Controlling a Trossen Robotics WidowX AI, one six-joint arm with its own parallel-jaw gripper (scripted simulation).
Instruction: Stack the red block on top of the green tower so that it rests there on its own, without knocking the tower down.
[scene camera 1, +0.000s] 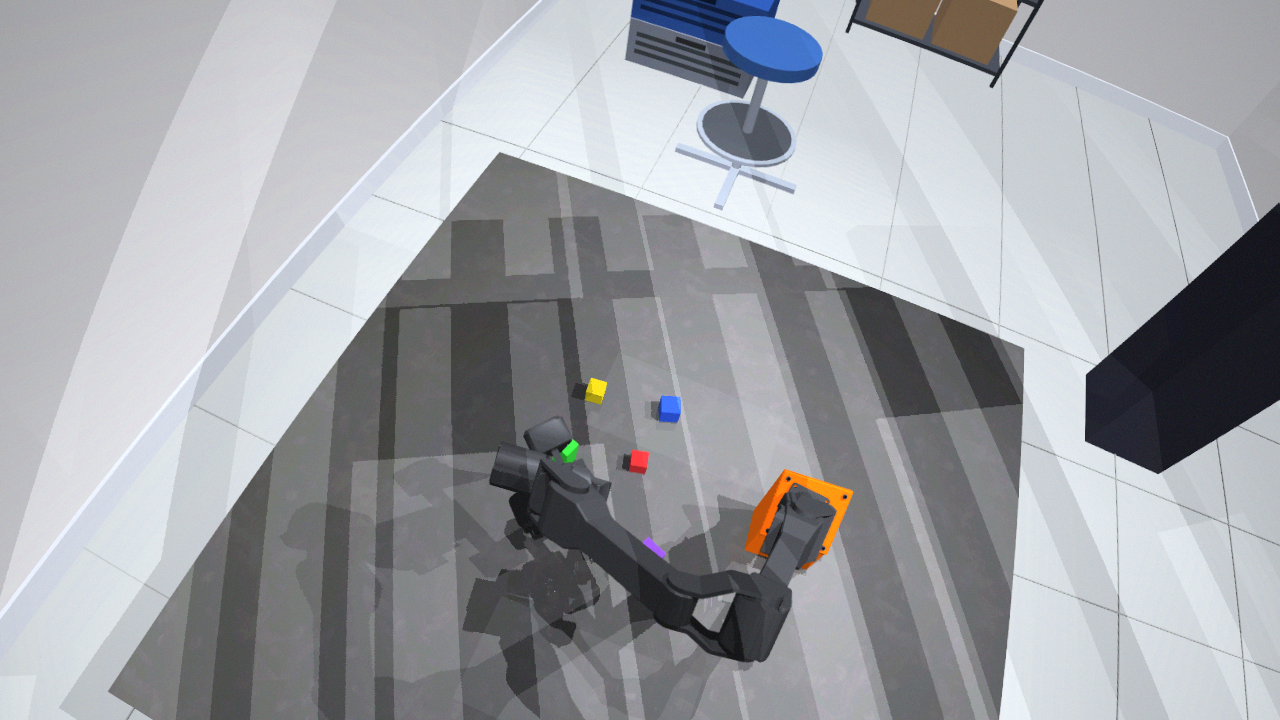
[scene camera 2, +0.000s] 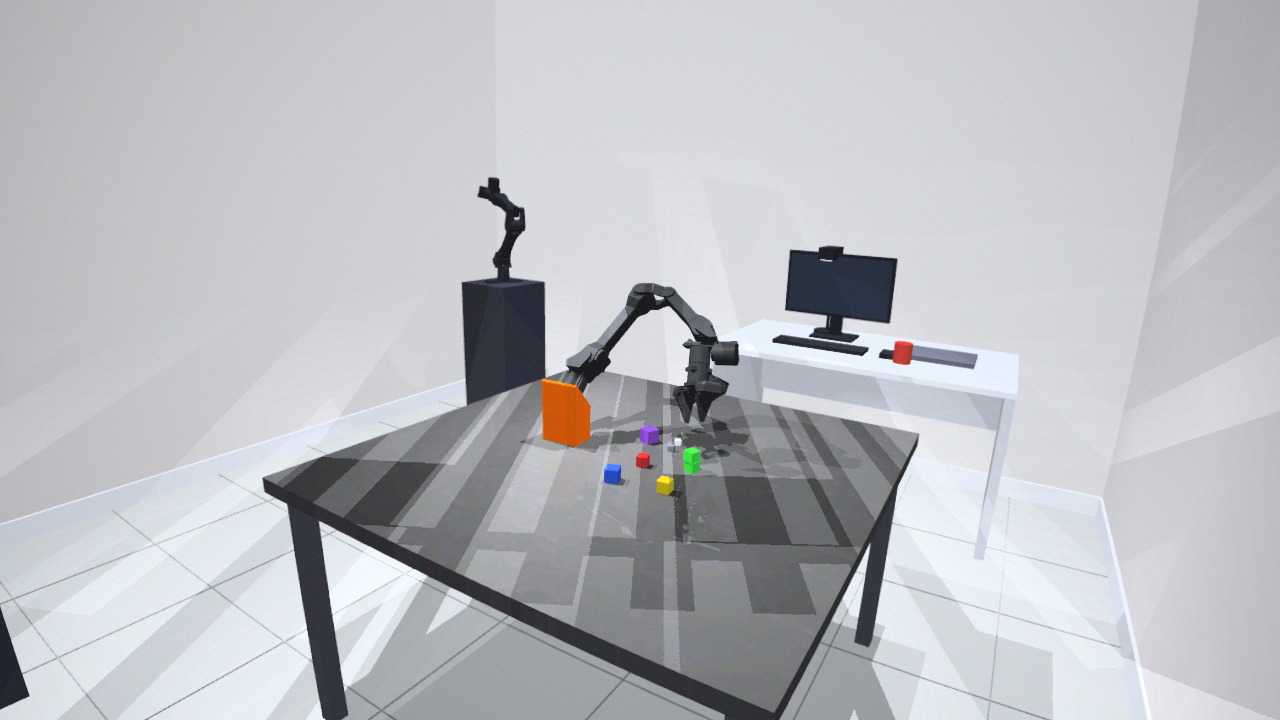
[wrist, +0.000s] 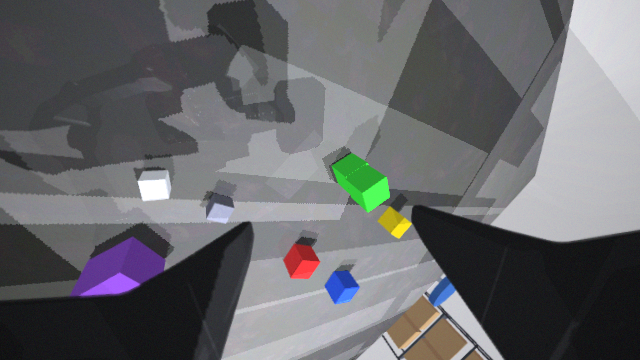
The gripper (scene camera 1: 569, 480) is open, with nothing in its grasp. Further things: a red block (wrist: 301, 261), a blue block (wrist: 341, 286) and a purple block (wrist: 129, 264).
The gripper is seen too in scene camera 2 (scene camera 2: 694, 422) and in the wrist view (wrist: 334, 221).
